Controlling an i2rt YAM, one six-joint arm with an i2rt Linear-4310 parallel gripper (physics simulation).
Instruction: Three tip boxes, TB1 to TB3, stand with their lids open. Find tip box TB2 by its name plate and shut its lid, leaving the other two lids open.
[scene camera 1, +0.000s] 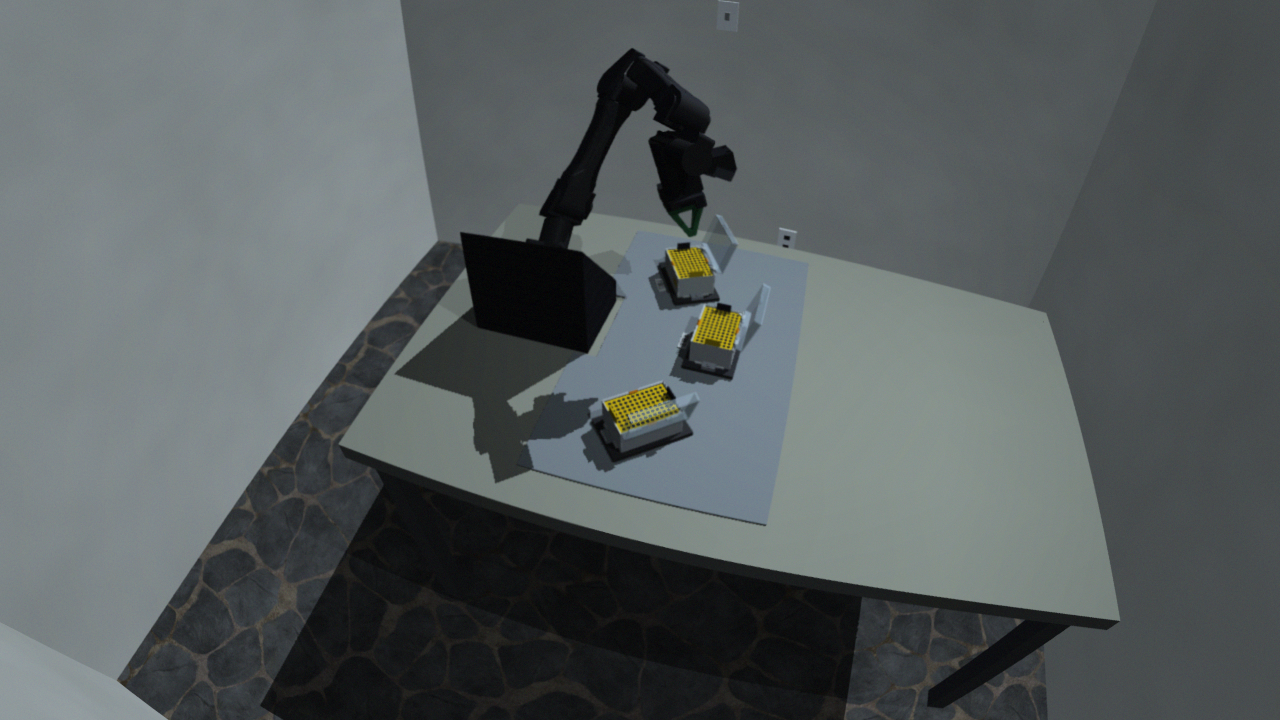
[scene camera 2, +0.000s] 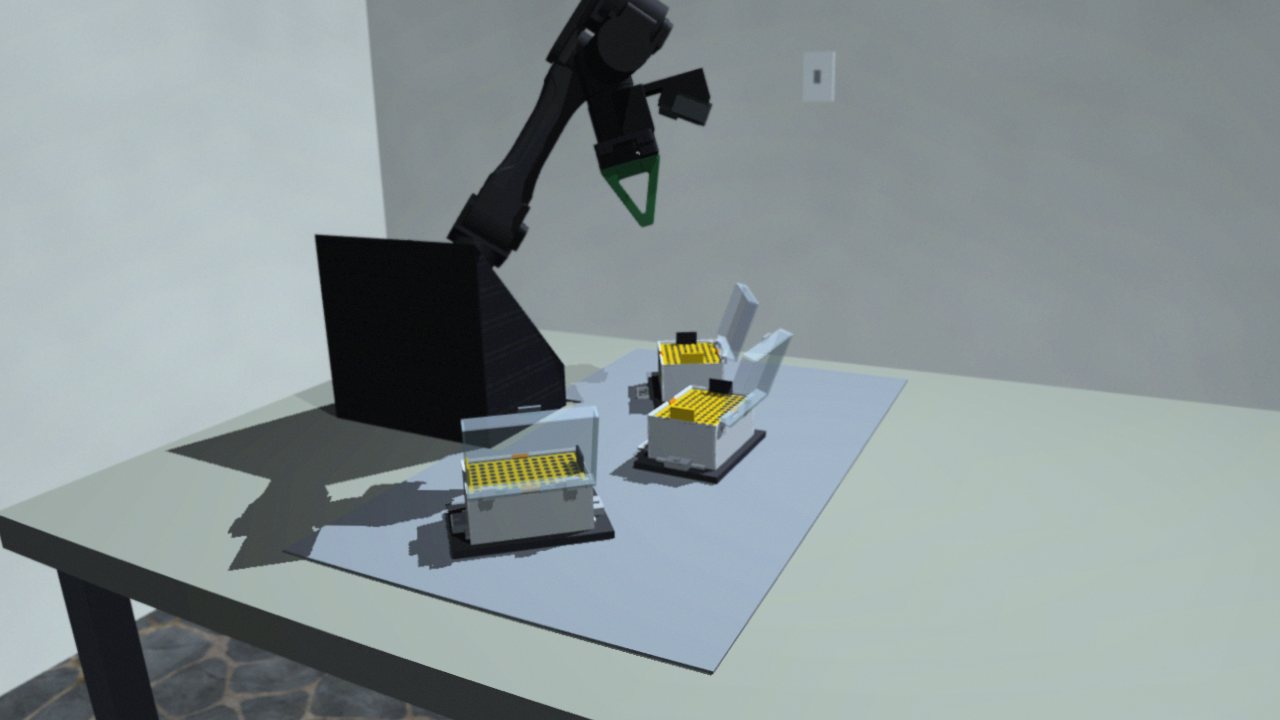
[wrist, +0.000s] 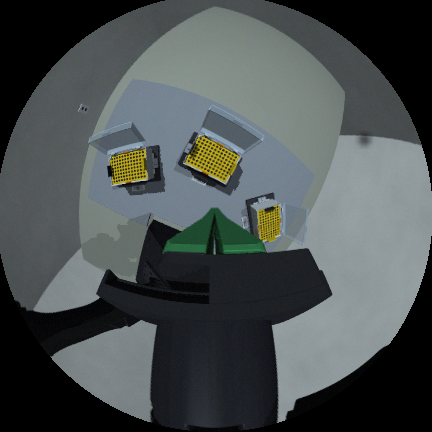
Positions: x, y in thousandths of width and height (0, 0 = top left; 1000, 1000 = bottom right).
Scene:
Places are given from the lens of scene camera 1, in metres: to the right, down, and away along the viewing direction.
my gripper (scene camera 1: 541, 327): 0.10, -0.23, 1.14
blue-grey mat (scene camera 1: 569, 649): 0.16, 0.19, 1.10

